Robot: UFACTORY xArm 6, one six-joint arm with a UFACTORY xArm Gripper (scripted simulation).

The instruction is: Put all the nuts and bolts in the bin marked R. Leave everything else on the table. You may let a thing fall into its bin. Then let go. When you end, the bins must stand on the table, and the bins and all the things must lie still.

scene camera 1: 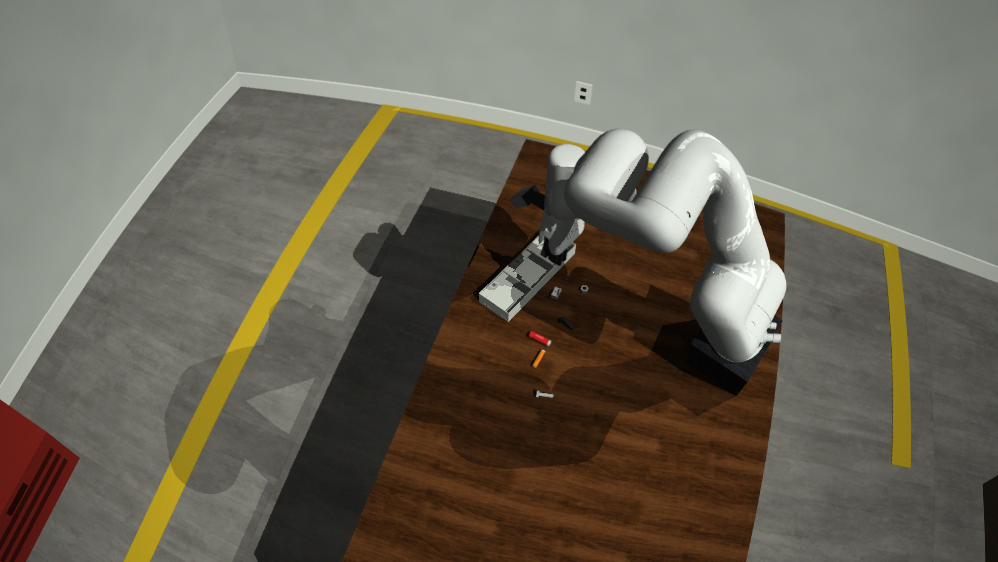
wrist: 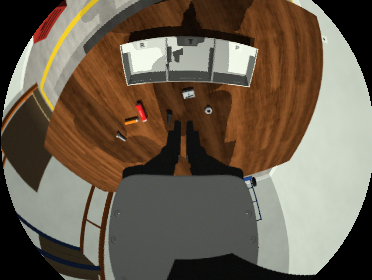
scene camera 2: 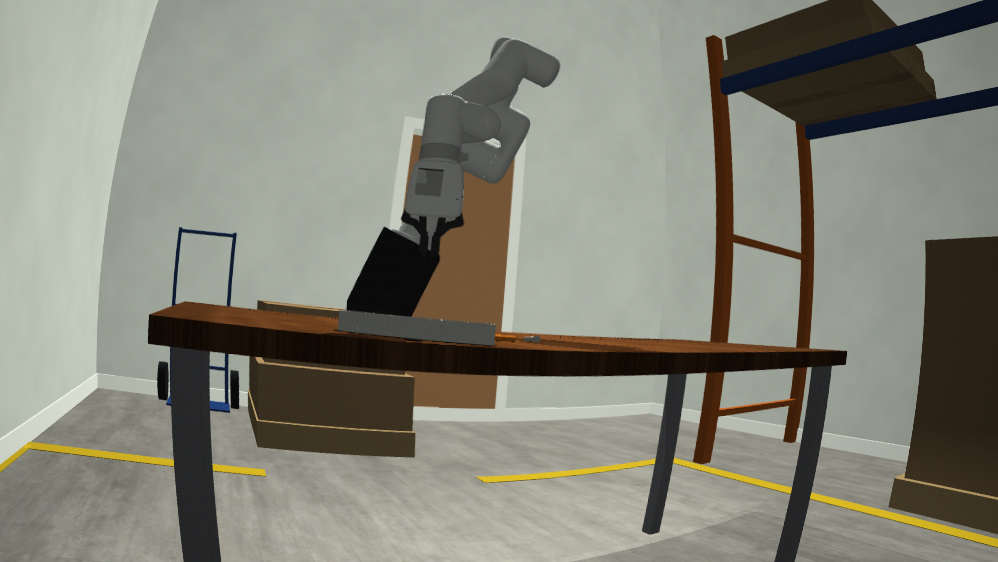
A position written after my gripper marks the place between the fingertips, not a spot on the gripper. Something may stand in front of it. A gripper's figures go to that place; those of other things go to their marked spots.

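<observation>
I see a long grey bin [scene camera 1: 511, 289], and it is 1.54 m from the lens. My gripper [scene camera 1: 557, 259] is 1.44 m from the lens.
</observation>
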